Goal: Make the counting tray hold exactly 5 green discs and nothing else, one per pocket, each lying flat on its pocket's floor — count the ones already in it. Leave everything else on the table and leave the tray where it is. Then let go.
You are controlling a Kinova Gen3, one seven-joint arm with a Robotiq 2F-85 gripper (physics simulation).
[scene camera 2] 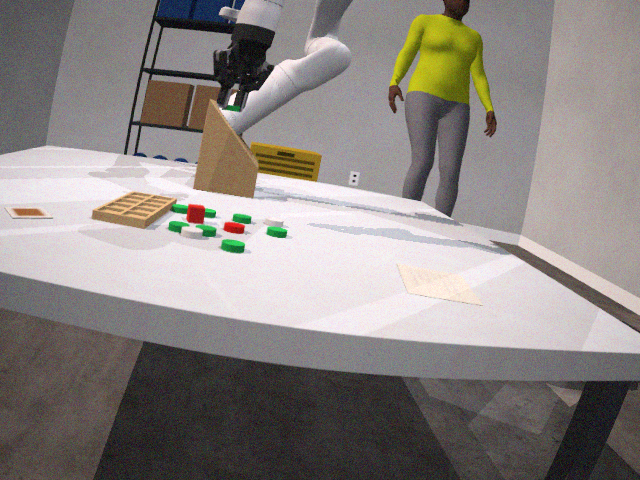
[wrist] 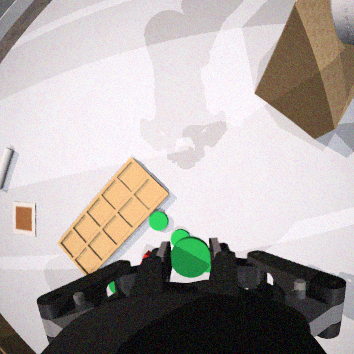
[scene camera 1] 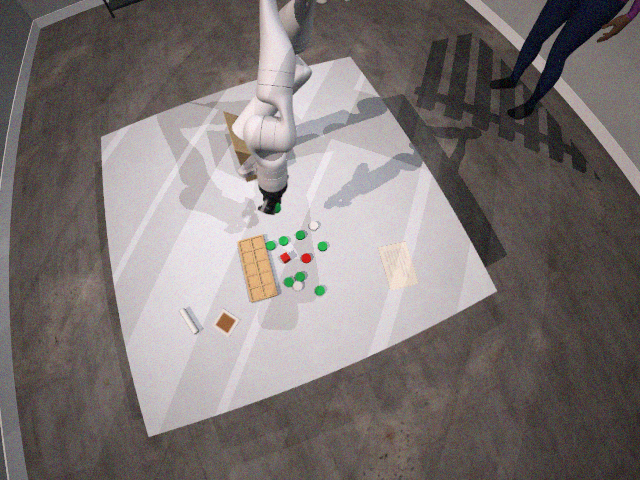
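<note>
The wooden counting tray (scene camera 1: 257,268) (scene camera 2: 119,219) (wrist: 115,215) lies flat with two rows of pockets, and no disc shows in any pocket. My gripper (scene camera 1: 273,208) (scene camera 2: 233,104) (wrist: 189,250) is shut on a green disc (scene camera 1: 278,208) (scene camera 2: 234,108) (wrist: 191,260), held well above the table, off the tray's far end in scene camera 1. Several green discs lie loose beside the tray, among them one near its corner (scene camera 1: 270,245) (wrist: 158,220) and one farther out (scene camera 1: 320,290) (scene camera 2: 233,246). My fingers hide part of the loose group in the wrist view.
A red cube (scene camera 1: 285,257) (scene camera 2: 195,213), red disc (scene camera 1: 306,257) (scene camera 2: 234,227) and white discs (scene camera 1: 314,225) (scene camera 1: 298,285) lie among them. A tall brown wedge (scene camera 2: 224,165) (wrist: 295,75) stands behind. A white cylinder (scene camera 1: 189,320), brown-centred square (scene camera 1: 226,322) and paper sheet (scene camera 1: 398,265) lie farther off.
</note>
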